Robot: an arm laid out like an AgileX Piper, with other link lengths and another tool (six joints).
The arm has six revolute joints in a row. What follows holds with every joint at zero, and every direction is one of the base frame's.
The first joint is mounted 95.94 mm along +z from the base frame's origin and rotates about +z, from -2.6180 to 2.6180 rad.
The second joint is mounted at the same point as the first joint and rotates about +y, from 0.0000 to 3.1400 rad.
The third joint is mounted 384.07 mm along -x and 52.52 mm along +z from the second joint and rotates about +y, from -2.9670 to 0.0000 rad.
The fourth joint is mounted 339.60 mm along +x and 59.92 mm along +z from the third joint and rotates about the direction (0.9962, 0, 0.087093), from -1.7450 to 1.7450 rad.
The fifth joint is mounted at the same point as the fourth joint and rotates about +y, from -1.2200 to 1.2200 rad.
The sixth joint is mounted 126.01 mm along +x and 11.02 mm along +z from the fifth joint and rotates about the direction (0.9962, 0, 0.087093), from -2.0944 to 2.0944 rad.
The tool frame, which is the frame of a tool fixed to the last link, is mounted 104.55 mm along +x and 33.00 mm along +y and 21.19 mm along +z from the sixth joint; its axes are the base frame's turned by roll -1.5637, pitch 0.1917 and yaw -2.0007 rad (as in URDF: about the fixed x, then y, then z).
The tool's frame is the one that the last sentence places.
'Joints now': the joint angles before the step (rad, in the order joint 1, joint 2, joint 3, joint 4, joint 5, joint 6). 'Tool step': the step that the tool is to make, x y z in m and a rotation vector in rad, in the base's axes. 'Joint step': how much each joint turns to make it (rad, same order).
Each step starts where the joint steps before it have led.
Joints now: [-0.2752 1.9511 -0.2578 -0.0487 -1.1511 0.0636]
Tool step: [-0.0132 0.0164 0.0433 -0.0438 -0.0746 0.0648]
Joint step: [0.0001 -0.1417 0.0579 -0.0552 0.0017 -0.0234]
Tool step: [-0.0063 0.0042 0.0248 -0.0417 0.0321 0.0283]
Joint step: [-0.0003 -0.1678 -0.0052 -0.0223 0.1963 -0.0256]
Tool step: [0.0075 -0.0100 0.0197 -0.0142 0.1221 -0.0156]
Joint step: [0.0001 -0.1602 -0.1006 0.0011 0.3777 -0.0034]
